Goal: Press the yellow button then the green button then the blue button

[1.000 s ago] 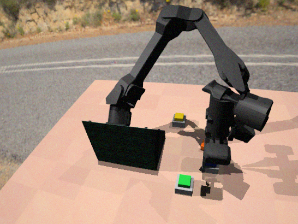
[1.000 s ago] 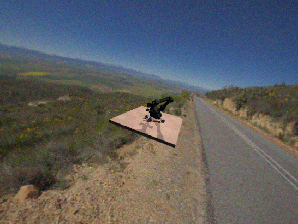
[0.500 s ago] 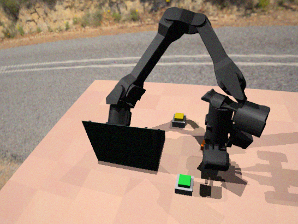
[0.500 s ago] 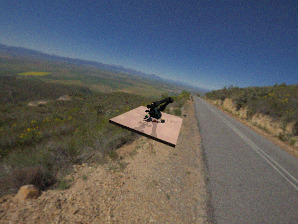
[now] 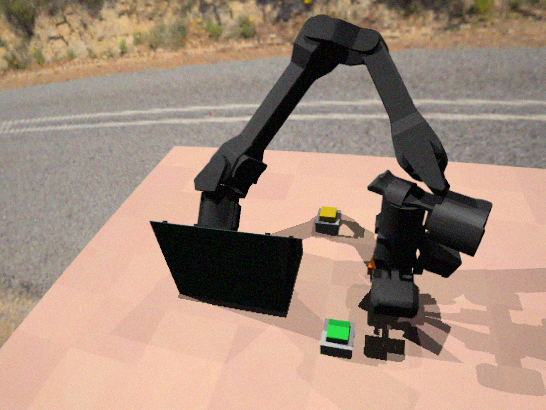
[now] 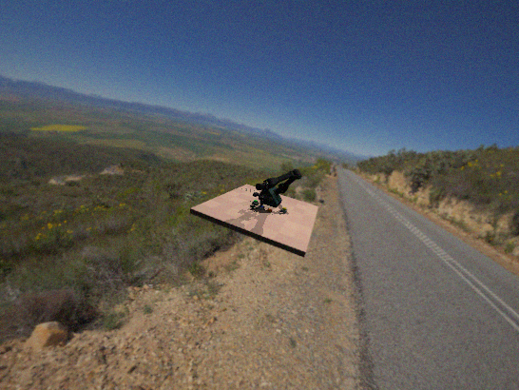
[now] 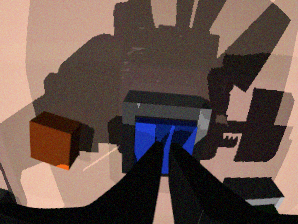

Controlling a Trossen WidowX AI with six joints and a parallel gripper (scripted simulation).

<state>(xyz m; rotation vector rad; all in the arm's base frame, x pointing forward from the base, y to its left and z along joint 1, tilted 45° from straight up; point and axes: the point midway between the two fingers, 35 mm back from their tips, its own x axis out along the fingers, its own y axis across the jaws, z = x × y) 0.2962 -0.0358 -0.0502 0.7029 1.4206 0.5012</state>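
Now: gripper tip 10 mm above the blue button. Round my gripper tip: orange block (10 mm behind, 80 mm to the left, 20 mm below); then green button (80 mm behind, 70 mm to the right); then yellow button (110 mm behind, 200 mm to the left).
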